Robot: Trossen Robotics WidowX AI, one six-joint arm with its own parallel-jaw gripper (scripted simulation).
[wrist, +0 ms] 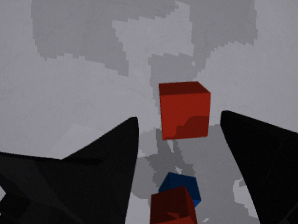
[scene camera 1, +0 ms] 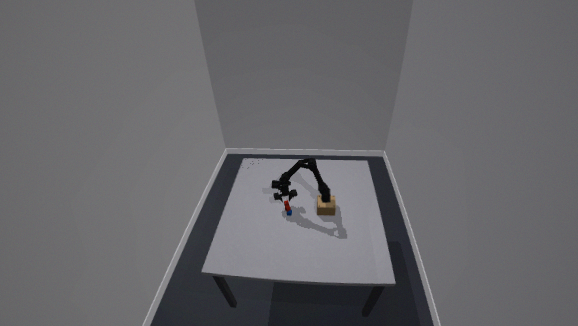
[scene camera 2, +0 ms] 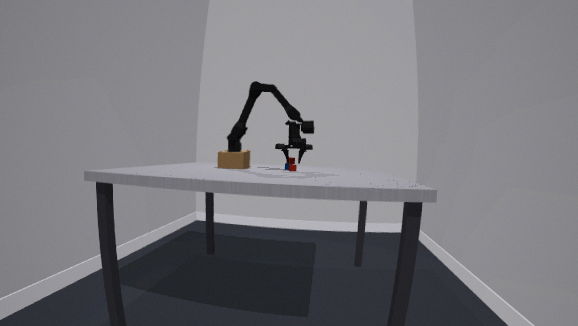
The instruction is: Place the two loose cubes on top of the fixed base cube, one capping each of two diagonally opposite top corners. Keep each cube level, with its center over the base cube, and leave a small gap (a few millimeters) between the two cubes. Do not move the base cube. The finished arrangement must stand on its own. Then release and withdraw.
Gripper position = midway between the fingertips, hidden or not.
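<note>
In the wrist view I see my gripper [wrist: 181, 120], which is open and holds nothing, and the same view gives me a red cube [wrist: 184, 107].
</note>
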